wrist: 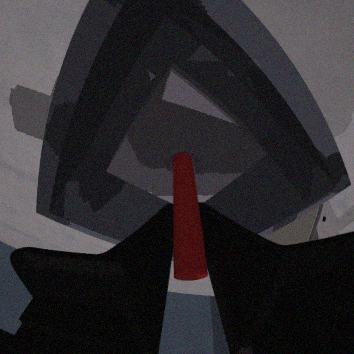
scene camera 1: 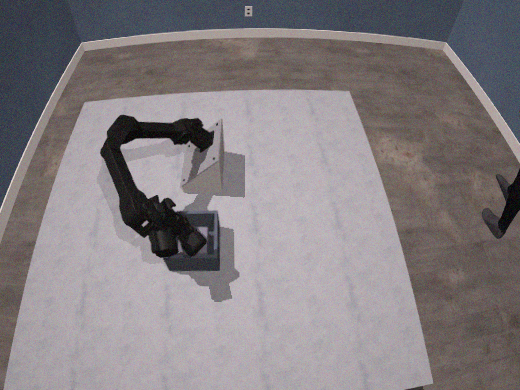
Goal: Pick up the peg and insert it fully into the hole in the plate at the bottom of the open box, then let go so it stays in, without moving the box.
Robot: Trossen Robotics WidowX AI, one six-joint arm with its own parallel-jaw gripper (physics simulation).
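Frame: origin at the arm's base, x ahead, y left, z up, level; centimetres.
Seen in the pictures: gripper, between the fingertips: [wrist: 184, 209] [scene camera 1: 192, 232]; arm's base, origin of its link: [scene camera 1: 207, 141].
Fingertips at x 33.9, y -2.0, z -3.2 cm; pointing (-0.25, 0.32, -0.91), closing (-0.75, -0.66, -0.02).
Pixels of each thing's top centre, then the offset from my fingertips to it. Level surfaces: height alone.
- red peg, centre of its top: [wrist: 187, 276] dx +0.7, dy -0.8, dz +4.2 cm
- dark blue-grey box, centre of its top: [wrist: 185, 204] [scene camera 1: 190, 233] dx +0.5, dy -0.6, dz +0.2 cm
- white surface, height of its surface: dz -9.6 cm
A red peg [wrist: 184, 175] stands out lengthwise between the fingers in the wrist view; it cannot be made out in the scene view. My gripper [wrist: 184, 209] [scene camera 1: 192, 242] is shut on the peg, over the open box. The dark blue-grey box [scene camera 1: 200, 264] [wrist: 300, 95] stands on the white surface with its opening up. The pale plate [wrist: 186, 99] lies at its bottom, partly in shadow. The peg's far end shows against the shaded plate. The hole cannot be made out, and whether the peg's tip touches the plate is unclear.
A pale wedge-shaped stand with holes [scene camera 1: 207, 177] [wrist: 297, 226] is behind the box, near the arm's base. The white surface [scene camera 1: 310, 250] extends around the box. A person's grey-shod feet [scene camera 1: 493, 222] show on the floor at the far right.
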